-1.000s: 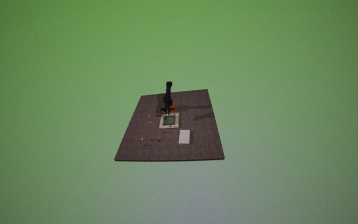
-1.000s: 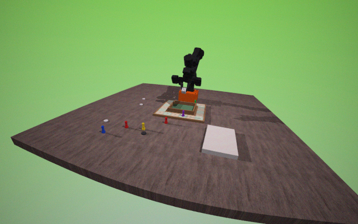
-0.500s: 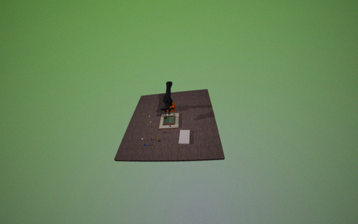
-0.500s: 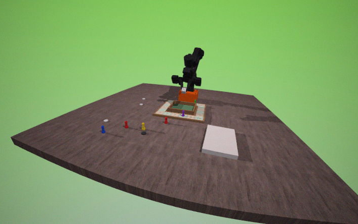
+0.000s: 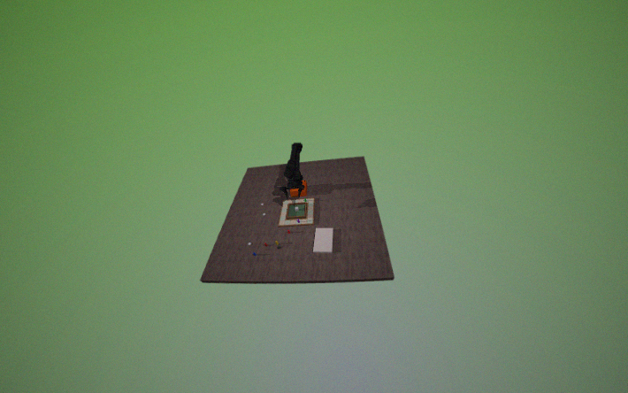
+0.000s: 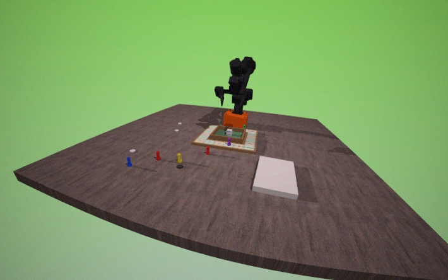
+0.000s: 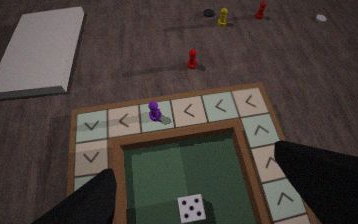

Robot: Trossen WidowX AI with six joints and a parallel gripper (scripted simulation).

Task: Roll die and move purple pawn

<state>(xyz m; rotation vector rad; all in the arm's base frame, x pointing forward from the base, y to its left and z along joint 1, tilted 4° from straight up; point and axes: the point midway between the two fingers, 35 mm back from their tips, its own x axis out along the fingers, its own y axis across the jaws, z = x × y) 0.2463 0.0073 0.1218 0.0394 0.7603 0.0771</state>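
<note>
Now: the purple pawn 130 mm below my gripper tip, 110 mm ahead of it and 30 mm to the left of it. The rest, counted from my gripper tip: green pawn: 130 mm below, 120 mm behind, 60 mm to the left; then tray: 150 mm below; then die: 140 mm below, 20 mm behind.
</note>
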